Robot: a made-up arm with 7 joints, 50 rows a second.
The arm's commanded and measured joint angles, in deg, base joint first. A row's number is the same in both.
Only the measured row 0 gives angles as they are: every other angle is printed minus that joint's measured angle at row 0.
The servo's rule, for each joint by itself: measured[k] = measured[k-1] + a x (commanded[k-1-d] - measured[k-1]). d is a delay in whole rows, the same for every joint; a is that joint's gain. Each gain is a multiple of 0.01, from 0.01 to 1. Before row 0 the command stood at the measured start. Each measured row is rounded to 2 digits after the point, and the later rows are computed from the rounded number. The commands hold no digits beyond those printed.
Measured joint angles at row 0:
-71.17, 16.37, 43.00, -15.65, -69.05, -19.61, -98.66
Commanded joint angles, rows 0 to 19:
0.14, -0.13, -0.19, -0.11, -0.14, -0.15, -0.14
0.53, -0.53, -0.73, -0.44, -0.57, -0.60, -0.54
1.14, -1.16, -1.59, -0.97, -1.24, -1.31, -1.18
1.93, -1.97, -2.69, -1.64, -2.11, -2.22, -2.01
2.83, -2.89, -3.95, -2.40, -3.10, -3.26, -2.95
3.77, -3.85, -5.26, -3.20, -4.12, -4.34, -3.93
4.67, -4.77, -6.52, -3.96, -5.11, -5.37, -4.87
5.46, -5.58, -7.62, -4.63, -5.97, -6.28, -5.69
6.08, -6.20, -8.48, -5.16, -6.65, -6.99, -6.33
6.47, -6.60, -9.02, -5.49, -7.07, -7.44, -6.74
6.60, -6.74, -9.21, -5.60, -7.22, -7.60, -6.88
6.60, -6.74, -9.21, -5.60, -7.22, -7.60, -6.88
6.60, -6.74, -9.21, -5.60, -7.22, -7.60, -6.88
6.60, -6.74, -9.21, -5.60, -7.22, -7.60, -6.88
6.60, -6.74, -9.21, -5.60, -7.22, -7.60, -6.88
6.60, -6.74, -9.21, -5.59, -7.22, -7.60, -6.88
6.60, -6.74, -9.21, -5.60, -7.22, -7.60, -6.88
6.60, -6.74, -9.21, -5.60, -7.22, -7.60, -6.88
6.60, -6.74, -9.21, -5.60, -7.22, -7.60, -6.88
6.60, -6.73, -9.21, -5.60, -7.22, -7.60, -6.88
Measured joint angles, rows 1 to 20:
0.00, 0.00, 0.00, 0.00, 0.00, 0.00, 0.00
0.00, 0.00, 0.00, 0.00, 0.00, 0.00, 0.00
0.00, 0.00, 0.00, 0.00, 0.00, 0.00, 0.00
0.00, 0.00, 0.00, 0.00, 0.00, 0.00, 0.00
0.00, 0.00, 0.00, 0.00, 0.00, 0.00, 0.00
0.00, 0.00, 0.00, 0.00, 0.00, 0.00, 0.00
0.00, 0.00, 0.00, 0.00, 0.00, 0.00, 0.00
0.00, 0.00, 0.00, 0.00, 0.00, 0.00, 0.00
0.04, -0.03, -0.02, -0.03, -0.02, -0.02, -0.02
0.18, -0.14, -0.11, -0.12, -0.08, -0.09, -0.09
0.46, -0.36, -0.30, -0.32, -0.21, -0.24, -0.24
0.89, -0.71, -0.61, -0.62, -0.42, -0.48, -0.49
1.45, -1.19, -1.04, -1.03, -0.71, -0.81, -0.83
2.12, -1.78, -1.59, -1.53, -1.09, -1.23, -1.26
2.86, -2.44, -2.23, -2.09, -1.53, -1.73, -1.77
3.61, -3.13, -2.93, -2.67, -2.02, -2.28, -2.32
4.33, -3.81, -3.65, -3.24, -2.53, -2.85, -2.88
4.95, -4.42, -4.35, -3.76, -3.03, -3.40, -3.42
5.43, -4.93, -4.98, -4.18, -3.49, -3.90, -3.90
5.77, -5.33, -5.53, -4.51, -3.90, -4.34, -4.32
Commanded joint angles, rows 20 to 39:
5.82, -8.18, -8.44, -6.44, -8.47, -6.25, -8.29
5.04, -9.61, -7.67, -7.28, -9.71, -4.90, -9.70
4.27, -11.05, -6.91, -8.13, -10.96, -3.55, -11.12
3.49, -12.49, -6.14, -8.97, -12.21, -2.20, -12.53
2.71, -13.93, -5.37, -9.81, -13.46, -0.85, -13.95
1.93, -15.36, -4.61, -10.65, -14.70, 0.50, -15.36
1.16, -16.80, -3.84, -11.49, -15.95, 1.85, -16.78
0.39, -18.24, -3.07, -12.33, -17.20, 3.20, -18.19
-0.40, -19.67, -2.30, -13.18, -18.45, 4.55, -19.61
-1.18, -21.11, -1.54, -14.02, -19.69, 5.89, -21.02
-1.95, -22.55, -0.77, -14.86, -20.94, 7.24, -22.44
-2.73, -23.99, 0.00, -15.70, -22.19, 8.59, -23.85
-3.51, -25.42, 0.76, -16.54, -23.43, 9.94, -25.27
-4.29, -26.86, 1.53, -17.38, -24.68, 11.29, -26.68
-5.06, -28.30, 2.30, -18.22, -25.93, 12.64, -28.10
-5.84, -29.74, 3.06, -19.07, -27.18, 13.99, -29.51
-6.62, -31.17, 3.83, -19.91, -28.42, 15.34, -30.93
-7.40, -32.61, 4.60, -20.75, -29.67, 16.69, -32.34
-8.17, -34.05, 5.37, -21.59, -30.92, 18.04, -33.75
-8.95, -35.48, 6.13, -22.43, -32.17, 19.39, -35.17
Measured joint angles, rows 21 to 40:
6.01, -5.64, -6.01, -4.76, -4.27, -4.73, -4.68
6.18, -5.88, -6.43, -4.95, -4.59, -5.07, -4.99
6.30, -6.07, -6.79, -5.10, -4.88, -5.37, -5.25
6.39, -6.22, -7.10, -5.21, -5.14, -5.64, -5.48
6.45, -6.33, -7.37, -5.30, -5.37, -5.88, -5.68
6.49, -6.42, -7.61, -5.37, -5.57, -6.09, -5.85
6.52, -6.49, -7.82, -5.42, -5.75, -6.27, -5.99
6.54, -6.54, -8.00, -5.46, -5.91, -6.43, -6.11
6.33, -6.90, -8.06, -5.69, -6.19, -6.41, -6.42
5.96, -7.50, -8.01, -6.06, -6.58, -6.23, -6.88
5.47, -8.28, -7.87, -6.54, -7.06, -5.91, -7.47
4.90, -9.21, -7.65, -7.10, -7.63, -5.46, -8.18
4.26, -10.25, -7.35, -7.72, -8.27, -4.91, -8.99
3.58, -11.37, -6.99, -8.39, -8.98, -4.26, -9.88
2.88, -12.56, -6.58, -9.10, -9.75, -3.53, -10.85
2.16, -13.81, -6.12, -9.84, -10.57, -2.72, -11.88
1.42, -15.10, -5.62, -10.61, -11.44, -1.85, -12.96
0.67, -16.42, -5.09, -11.39, -12.35, -0.92, -14.09
-0.09, -17.77, -4.53, -12.19, -13.29, 0.06, -15.26
-0.86, -19.14, -3.94, -13.00, -14.27, 1.08, -16.46

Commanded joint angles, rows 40 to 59:
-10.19, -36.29, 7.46, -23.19, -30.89, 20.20, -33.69
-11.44, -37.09, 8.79, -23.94, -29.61, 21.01, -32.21
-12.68, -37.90, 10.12, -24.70, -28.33, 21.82, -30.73
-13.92, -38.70, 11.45, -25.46, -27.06, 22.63, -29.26
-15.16, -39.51, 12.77, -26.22, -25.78, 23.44, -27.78
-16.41, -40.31, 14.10, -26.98, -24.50, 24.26, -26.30
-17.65, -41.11, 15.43, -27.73, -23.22, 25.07, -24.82
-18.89, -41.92, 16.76, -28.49, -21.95, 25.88, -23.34
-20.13, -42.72, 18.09, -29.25, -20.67, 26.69, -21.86
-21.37, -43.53, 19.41, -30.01, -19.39, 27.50, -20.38
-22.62, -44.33, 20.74, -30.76, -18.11, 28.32, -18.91
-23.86, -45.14, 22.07, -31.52, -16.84, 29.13, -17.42
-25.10, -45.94, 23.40, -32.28, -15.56, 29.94, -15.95
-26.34, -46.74, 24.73, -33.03, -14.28, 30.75, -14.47
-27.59, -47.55, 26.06, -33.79, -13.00, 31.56, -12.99
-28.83, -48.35, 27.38, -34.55, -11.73, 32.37, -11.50
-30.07, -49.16, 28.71, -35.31, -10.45, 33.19, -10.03
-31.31, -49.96, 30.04, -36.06, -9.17, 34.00, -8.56
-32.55, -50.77, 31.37, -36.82, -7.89, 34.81, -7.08
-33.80, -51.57, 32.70, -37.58, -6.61, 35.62, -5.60
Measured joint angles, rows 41 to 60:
-1.63, -20.52, -3.33, -13.81, -15.28, 2.14, -17.69
-2.40, -21.91, -2.70, -14.63, -16.31, 3.24, -18.95
-3.17, -23.32, -2.05, -15.46, -17.37, 4.37, -20.23
-3.94, -24.73, -1.39, -16.29, -18.45, 5.52, -21.53
-4.72, -26.15, -0.71, -17.12, -19.55, 6.70, -22.85
-5.50, -27.57, -0.02, -17.95, -20.66, 7.90, -24.18
-6.27, -29.00, 0.68, -18.79, -21.79, 9.12, -25.52
-7.05, -30.43, 1.39, -19.63, -22.93, 10.35, -26.87
-7.96, -31.72, 2.18, -20.45, -23.81, 11.53, -27.82
-8.97, -32.90, 3.04, -21.25, -24.45, 12.67, -28.43
-10.05, -34.00, 3.96, -22.04, -24.88, 13.77, -28.75
-11.17, -35.03, 4.93, -22.83, -25.12, 14.83, -28.82
-12.33, -36.02, 5.95, -23.61, -25.19, 15.86, -28.67
-13.51, -36.96, 7.01, -24.39, -25.11, 16.87, -28.34
-14.71, -37.87, 8.10, -25.16, -24.90, 17.85, -27.85
-15.92, -38.76, 9.23, -25.93, -24.58, 18.81, -27.22
-17.14, -39.63, 10.38, -26.69, -24.15, 19.76, -26.47
-18.37, -40.49, 11.55, -27.45, -23.63, 20.69, -25.62
-19.60, -41.33, 12.74, -28.21, -23.02, 21.61, -24.68
-20.84, -42.17, 13.95, -28.97, -22.34, 22.51, -23.66

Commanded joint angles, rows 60 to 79:
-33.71, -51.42, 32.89, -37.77, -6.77, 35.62, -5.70
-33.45, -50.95, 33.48, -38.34, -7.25, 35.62, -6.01
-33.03, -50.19, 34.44, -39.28, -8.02, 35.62, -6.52
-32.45, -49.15, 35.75, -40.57, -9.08, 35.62, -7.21
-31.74, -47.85, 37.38, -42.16, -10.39, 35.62, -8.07
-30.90, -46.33, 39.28, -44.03, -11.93, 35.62, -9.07
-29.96, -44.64, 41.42, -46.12, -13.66, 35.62, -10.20
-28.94, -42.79, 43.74, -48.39, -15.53, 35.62, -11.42
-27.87, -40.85, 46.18, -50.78, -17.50, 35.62, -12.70
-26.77, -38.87, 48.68, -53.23, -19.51, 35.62, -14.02
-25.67, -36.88, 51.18, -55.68, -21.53, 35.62, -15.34
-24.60, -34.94, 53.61, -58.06, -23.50, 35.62, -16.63
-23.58, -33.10, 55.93, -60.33, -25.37, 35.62, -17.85
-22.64, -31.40, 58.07, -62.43, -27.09, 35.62, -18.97
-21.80, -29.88, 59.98, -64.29, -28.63, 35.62, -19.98
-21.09, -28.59, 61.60, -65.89, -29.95, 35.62, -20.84
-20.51, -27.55, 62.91, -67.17, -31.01, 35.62, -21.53
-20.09, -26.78, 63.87, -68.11, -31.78, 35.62, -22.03
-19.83, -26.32, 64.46, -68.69, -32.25, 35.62, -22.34
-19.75, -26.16, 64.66, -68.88, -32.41, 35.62, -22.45
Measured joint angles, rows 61 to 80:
-22.08, -43.00, 15.18, -29.73, -21.59, 23.40, -22.58
-23.32, -43.82, 16.42, -30.49, -20.79, 24.28, -21.44
-24.56, -44.64, 17.67, -31.25, -19.93, 25.15, -20.26
-25.80, -45.46, 18.93, -32.01, -19.03, 26.02, -19.03
-27.04, -46.27, 20.20, -32.77, -18.09, 26.88, -17.77
-28.28, -47.08, 21.48, -33.53, -17.11, 27.73, -16.48
-29.52, -47.89, 22.77, -34.29, -16.10, 28.58, -15.16
-30.76, -48.70, 24.06, -35.05, -15.06, 29.42, -13.82
-31.62, -49.30, 25.21, -35.68, -14.15, 30.16, -12.68
-32.15, -49.66, 26.29, -36.29, -13.39, 30.82, -11.75
-32.41, -49.78, 27.35, -36.98, -12.80, 31.40, -11.02
-32.42, -49.64, 28.44, -37.81, -12.39, 31.91, -10.49
-32.22, -49.25, 29.60, -38.81, -12.17, 32.36, -10.15
-31.84, -48.61, 30.86, -40.01, -12.14, 32.75, -10.00
-31.29, -47.74, 32.23, -41.42, -12.31, 33.09, -10.03
-30.61, -46.65, 33.73, -43.02, -12.66, 33.39, -10.22
-29.82, -45.37, 35.35, -44.80, -13.19, 33.66, -10.57
-28.94, -43.94, 37.08, -46.74, -13.89, 33.90, -11.05
-27.99, -42.39, 38.91, -48.80, -14.73, 34.11, -11.65
-27.01, -40.75, 40.82, -50.93, -15.69, 34.29, -12.35

